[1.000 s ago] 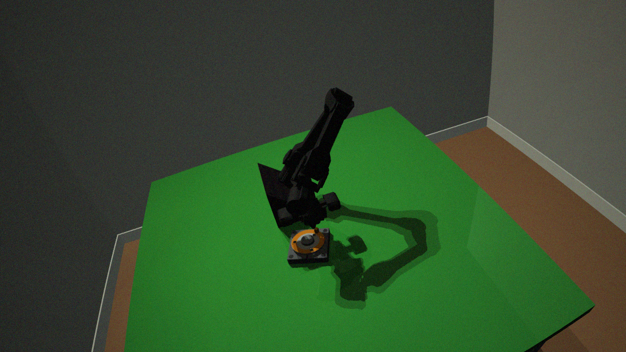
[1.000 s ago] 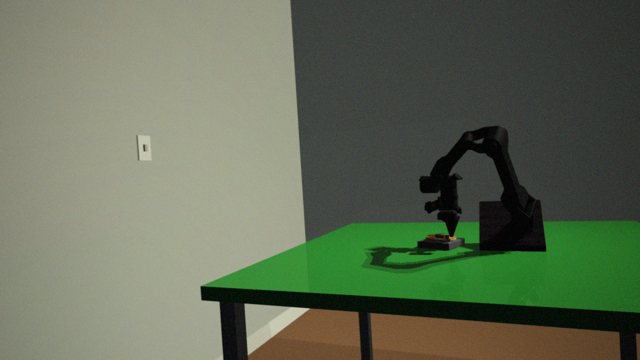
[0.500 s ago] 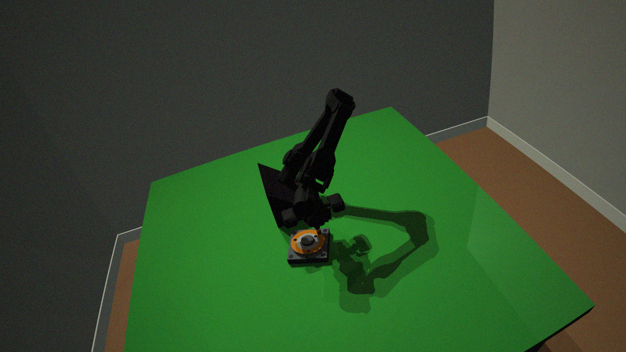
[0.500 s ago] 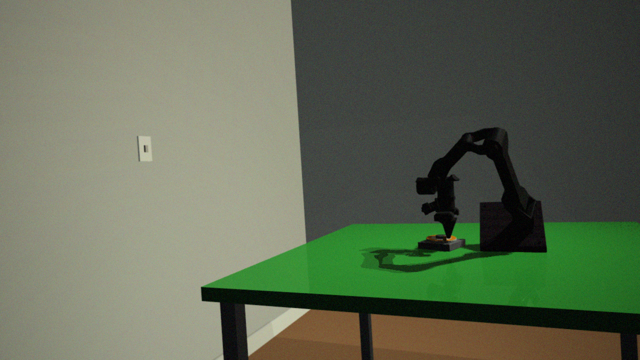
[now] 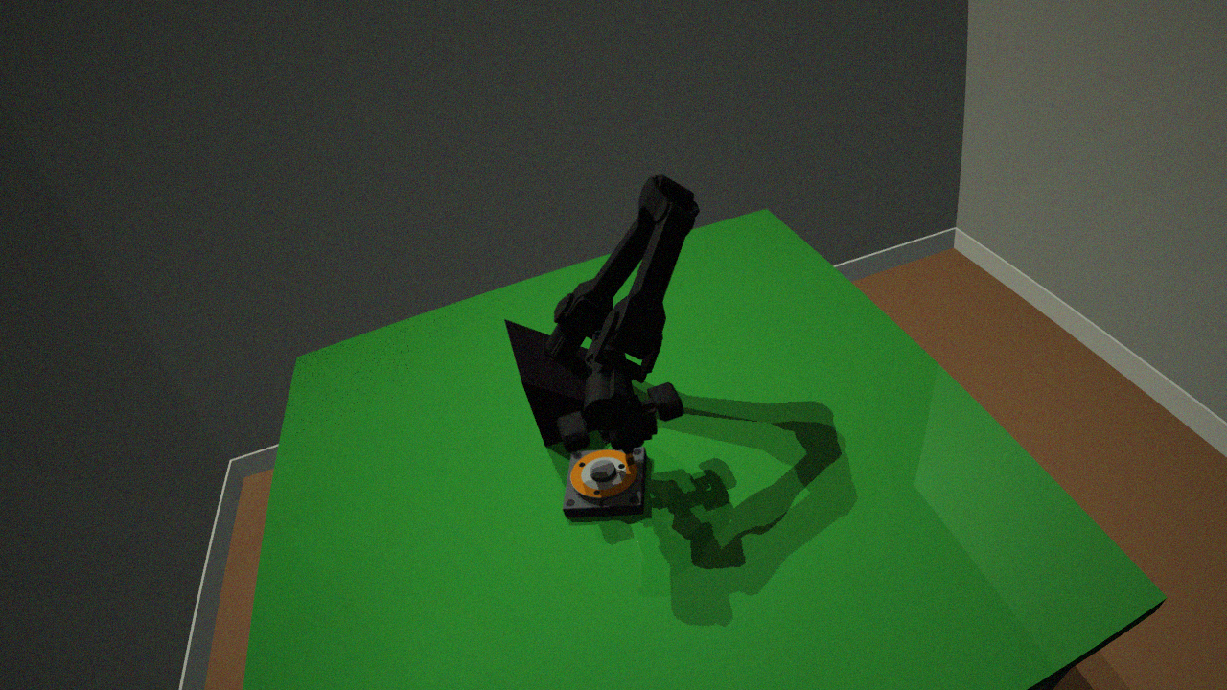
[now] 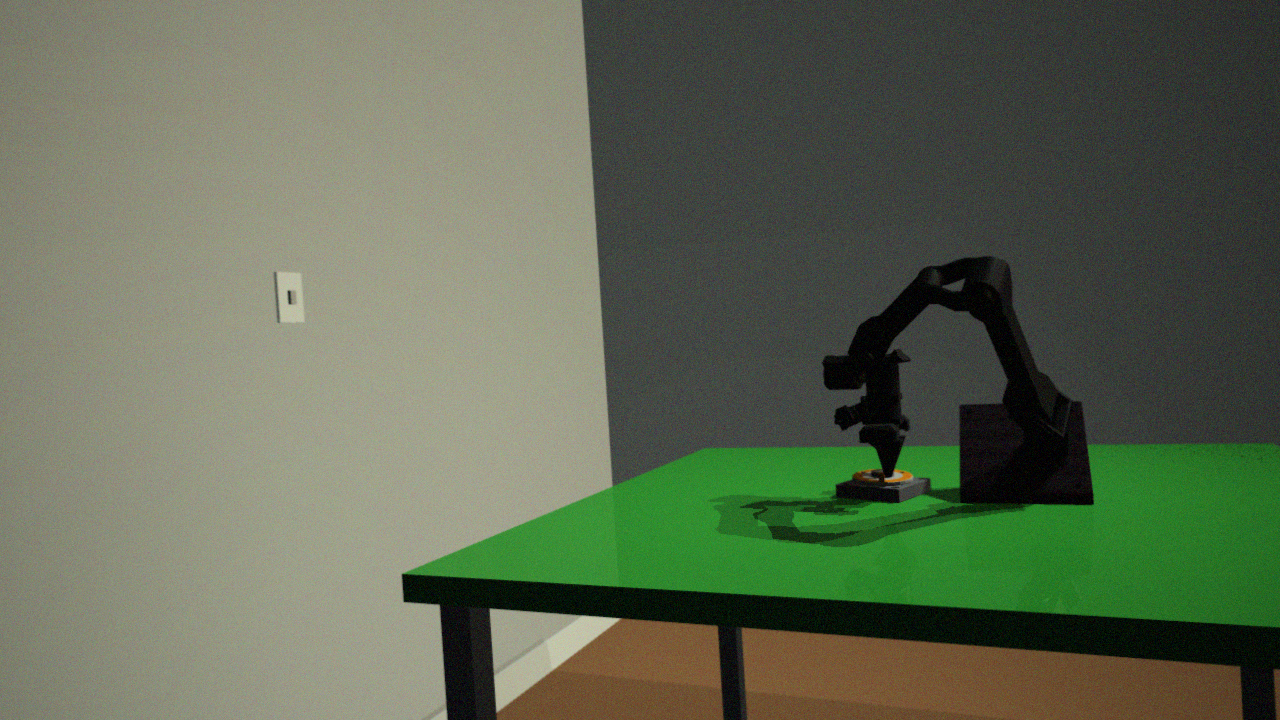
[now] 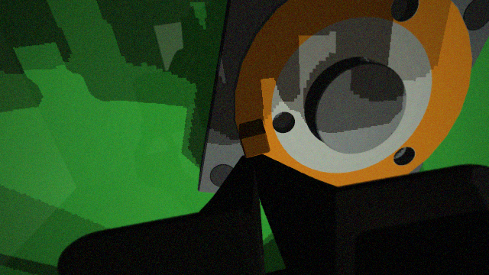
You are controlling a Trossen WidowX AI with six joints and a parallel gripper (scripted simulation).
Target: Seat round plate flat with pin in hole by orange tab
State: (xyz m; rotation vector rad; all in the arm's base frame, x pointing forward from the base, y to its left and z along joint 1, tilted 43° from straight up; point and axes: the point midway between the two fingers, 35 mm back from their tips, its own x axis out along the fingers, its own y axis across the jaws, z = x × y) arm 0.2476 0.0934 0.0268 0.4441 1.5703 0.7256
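My gripper tip is now 5 cm to the left of the base, 2 cm short of it and 2 cm above it.
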